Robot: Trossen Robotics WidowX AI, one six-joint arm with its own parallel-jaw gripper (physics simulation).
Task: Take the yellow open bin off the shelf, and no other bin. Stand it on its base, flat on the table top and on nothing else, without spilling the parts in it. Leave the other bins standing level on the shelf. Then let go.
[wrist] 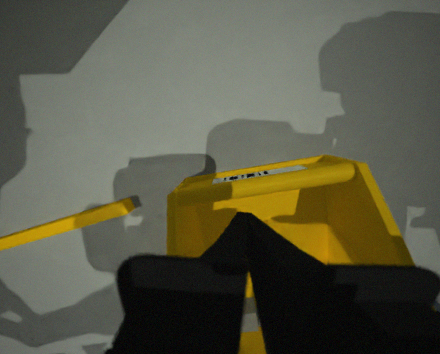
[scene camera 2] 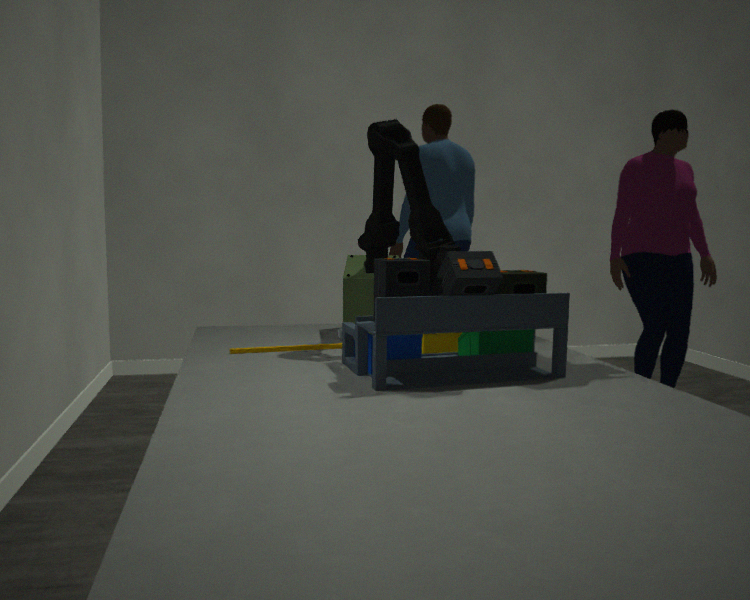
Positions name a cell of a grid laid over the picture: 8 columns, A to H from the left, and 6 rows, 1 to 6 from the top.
Scene:
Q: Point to a yellow open bin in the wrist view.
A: G4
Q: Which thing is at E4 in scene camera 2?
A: A blue bin.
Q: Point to a green bin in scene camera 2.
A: F4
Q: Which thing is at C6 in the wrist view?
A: My gripper.

